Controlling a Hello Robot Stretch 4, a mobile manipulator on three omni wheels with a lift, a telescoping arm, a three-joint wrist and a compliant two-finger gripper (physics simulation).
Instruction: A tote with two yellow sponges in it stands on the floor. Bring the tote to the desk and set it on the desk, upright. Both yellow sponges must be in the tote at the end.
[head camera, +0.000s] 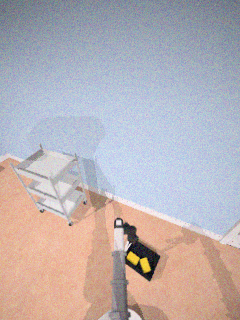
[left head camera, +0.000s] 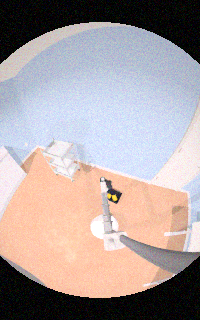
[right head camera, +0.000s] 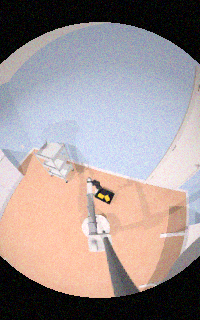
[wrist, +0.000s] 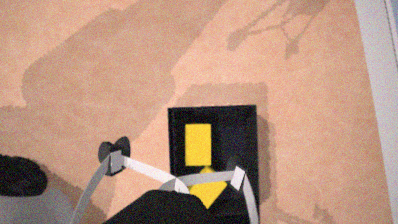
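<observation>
White three-shelf wheeled cart, in the pictures. My gripper, in the pictures too.
</observation>
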